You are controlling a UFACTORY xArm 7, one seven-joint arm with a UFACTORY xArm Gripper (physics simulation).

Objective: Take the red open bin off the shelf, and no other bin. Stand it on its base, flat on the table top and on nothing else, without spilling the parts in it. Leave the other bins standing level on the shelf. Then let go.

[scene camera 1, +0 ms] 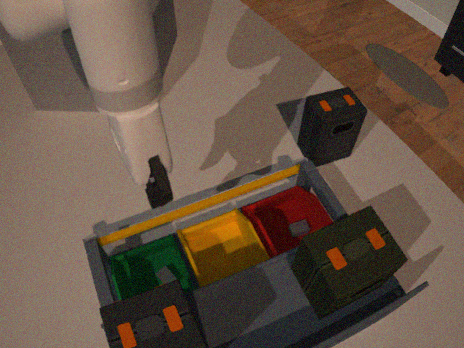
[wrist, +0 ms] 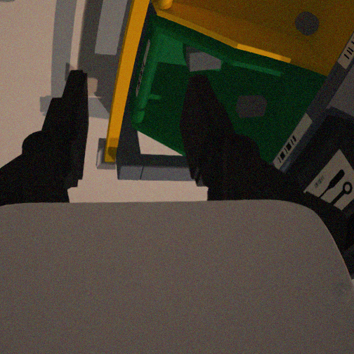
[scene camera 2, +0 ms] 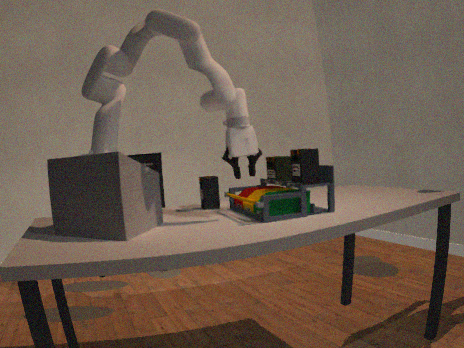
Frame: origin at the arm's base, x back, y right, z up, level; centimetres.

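Seen in the pictures: gripper, between the fingertips: (scene camera 1: pixel 154 189) (scene camera 2: pixel 245 177); arm's base, origin of its link: (scene camera 2: pixel 102 165).
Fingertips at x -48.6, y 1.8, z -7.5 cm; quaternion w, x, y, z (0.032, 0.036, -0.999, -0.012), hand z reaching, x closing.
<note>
Pixels of each thing's top centre, then the offset from my fingertips to it.
- red open bin, centre of its top: (scene camera 1: pixel 298 226) (scene camera 2: pixel 258 188) dx -11.5, dy -17.1, dz -5.8 cm
- yellow bin, centre of its top: (scene camera 1: pixel 227 254) (scene camera 2: pixel 268 190) dx -10.9, dy -5.9, dz -5.8 cm
- green bin, centre of its top: (scene camera 1: pixel 153 285) (scene camera 2: pixel 281 192) dx -10.7, dy +5.3, dz -5.8 cm
- olive case, centre of its top: (scene camera 1: pixel 356 248) (scene camera 2: pixel 279 156) dx -21.2, dy -16.8, dz +5.8 cm
The red open bin (scene camera 1: pixel 267 212) (scene camera 2: pixel 243 193) sits in the shelf (scene camera 1: pixel 94 272) (scene camera 2: pixel 331 197) (wrist: pixel 160 173) at the end far from the green bin, with a grey part in it. The yellow bin (scene camera 1: pixel 215 237) (wrist: pixel 250 22) is in the middle. The green bin (scene camera 1: pixel 142 252) (scene camera 2: pixel 285 206) (wrist: pixel 172 112) is at the other end, with grey parts in it. All three look level. My gripper (scene camera 1: pixel 159 199) (scene camera 2: pixel 245 175) (wrist: pixel 136 97) is partly open and empty, pointing down above the shelf's front edge. In the wrist view its fingers appear either side of the yellow front rail (wrist: pixel 124 85), near the green bin.
An olive case (scene camera 1: pixel 350 262) (scene camera 2: pixel 278 169) and a dark case (scene camera 1: pixel 150 320) (scene camera 2: pixel 306 165) stand on the shelf's upper deck behind the bins. Another dark case (scene camera 1: pixel 327 137) (scene camera 2: pixel 209 192) stands on the table beyond the red bin's end. A large grey block (scene camera 2: pixel 87 195) is under the arm.
</note>
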